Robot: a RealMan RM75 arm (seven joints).
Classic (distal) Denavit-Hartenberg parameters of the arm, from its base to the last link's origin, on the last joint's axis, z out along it. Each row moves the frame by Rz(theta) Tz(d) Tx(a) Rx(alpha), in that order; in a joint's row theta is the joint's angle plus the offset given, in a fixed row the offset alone. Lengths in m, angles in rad.
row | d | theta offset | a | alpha
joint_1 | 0.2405 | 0 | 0 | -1.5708
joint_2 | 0 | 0 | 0 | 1.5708
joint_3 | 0.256 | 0 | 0 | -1.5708
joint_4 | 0 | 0 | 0 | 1.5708
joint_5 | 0.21 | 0 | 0 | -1.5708
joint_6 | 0 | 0 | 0 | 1.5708
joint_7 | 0.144 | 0 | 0 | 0
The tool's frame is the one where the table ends.
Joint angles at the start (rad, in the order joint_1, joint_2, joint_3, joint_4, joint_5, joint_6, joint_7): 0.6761, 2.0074, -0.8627, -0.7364, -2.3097, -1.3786, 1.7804
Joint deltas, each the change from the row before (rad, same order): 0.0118, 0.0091, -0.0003, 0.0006, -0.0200, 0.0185, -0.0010; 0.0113, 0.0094, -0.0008, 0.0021, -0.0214, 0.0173, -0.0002; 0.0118, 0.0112, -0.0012, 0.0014, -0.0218, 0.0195, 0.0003; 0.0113, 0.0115, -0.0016, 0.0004, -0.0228, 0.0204, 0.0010; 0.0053, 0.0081, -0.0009, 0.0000, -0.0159, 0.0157, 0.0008; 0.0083, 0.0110, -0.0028, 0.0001, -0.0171, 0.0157, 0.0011; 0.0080, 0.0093, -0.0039, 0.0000, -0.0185, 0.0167, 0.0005; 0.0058, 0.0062, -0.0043, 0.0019, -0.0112, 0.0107, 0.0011; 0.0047, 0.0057, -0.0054, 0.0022, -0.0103, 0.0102, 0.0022; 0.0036, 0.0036, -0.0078, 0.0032, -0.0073, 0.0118, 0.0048
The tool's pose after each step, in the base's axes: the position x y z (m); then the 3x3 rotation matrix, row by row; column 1 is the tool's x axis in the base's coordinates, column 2 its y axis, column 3 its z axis. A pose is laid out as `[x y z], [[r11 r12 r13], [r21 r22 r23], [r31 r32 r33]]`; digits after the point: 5 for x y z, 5 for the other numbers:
[0.25610 0.38430 0.00773], [[0.85067 -0.52371 0.04577], [-0.51391 -0.81010 0.28220], [-0.11072 -0.26358 -0.95826]]
[0.25394 0.38669 0.00366], [[0.85673 -0.51211 0.06121], [-0.50684 -0.81399 0.28377], [-0.09550 -0.27414 -0.95694]]
[0.25124 0.38923 -0.00097], [[0.86303 -0.49936 0.07633], [-0.49867 -0.81801 0.28668], [-0.08072 -0.28548 -0.95498]]
[0.24861 0.39174 -0.00550], [[0.86918 -0.48577 0.09256], [-0.49019 -0.82170 0.29073], [-0.06517 -0.29806 -0.95232]]
[0.24775 0.39305 -0.00851], [[0.87218 -0.47784 0.10473], [-0.48609 -0.82255 0.29516], [-0.05489 -0.30834 -0.94969]]
[0.24521 0.39445 -0.01300], [[0.87687 -0.46661 0.11568], [-0.47881 -0.82624 0.29677], [-0.04290 -0.31562 -0.94792]]
[0.24321 0.39606 -0.01674], [[0.88205 -0.45294 0.12970], [-0.47031 -0.83004 0.29973], [-0.02811 -0.32538 -0.94517]]
[0.24167 0.39687 -0.01977], [[0.88510 -0.44437 0.13832], [-0.46506 -0.83307 0.29953], [-0.01787 -0.32944 -0.94401]]
[0.24050 0.39735 -0.02277], [[0.88727 -0.43718 0.14705], [-0.46119 -0.83554 0.29862], [-0.00768 -0.33277 -0.94298]]
[0.23986 0.39800 -0.02521], [[0.88807 -0.43238 0.15614], [-0.45970 -0.83613 0.29926], [0.00116 -0.33754 -0.94131]]

